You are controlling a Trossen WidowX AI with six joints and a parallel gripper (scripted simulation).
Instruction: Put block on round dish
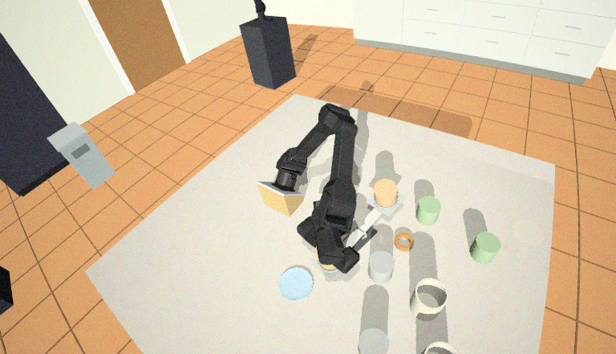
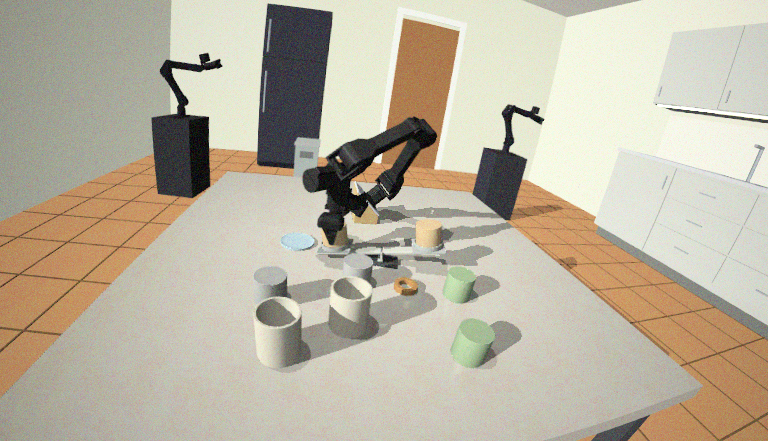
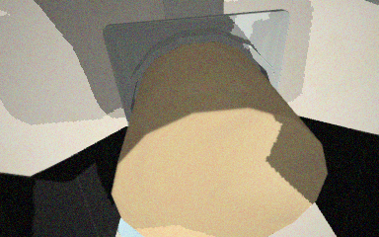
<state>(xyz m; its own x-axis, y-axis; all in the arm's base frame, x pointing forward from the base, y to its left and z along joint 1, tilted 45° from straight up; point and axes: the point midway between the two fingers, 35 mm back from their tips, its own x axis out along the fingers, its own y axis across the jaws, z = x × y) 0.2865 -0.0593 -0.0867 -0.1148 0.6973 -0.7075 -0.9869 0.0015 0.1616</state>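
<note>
Now: gripper tip 11 cm to the left of the light blue round dish, 4 cm past it and 4 cm above it. The rest, counted from my gripper tip: grey block: 1 cm below.
</note>
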